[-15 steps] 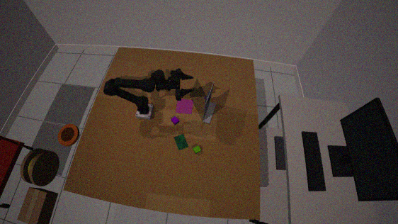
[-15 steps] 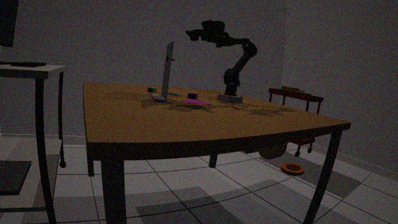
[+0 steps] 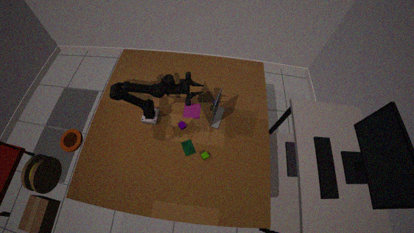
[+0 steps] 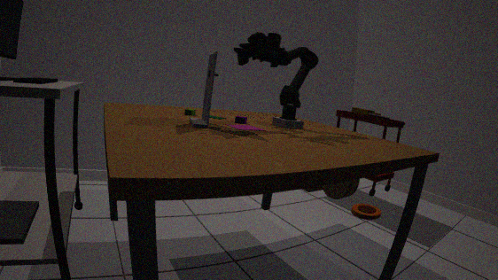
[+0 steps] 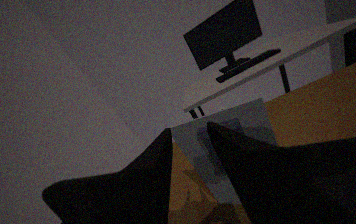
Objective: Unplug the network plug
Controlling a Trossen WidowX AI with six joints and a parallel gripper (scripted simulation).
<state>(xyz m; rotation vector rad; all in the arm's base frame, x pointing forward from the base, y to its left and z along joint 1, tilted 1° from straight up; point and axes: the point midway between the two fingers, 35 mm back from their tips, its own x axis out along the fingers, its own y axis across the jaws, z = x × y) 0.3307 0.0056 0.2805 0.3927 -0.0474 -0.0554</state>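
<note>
The grey network plug is 12 cm below my gripper tip, 8 cm ahead of it and 2 cm to the right of it. The rest, counted from my gripper tip: magenta marked square: 32 cm below, 7 cm behind, 3 cm to the left; grey upright panel: 19 cm below, 9 cm ahead, 3 cm to the right; green flat card: 32 cm below, 24 cm to the right, 11 cm behind.
</note>
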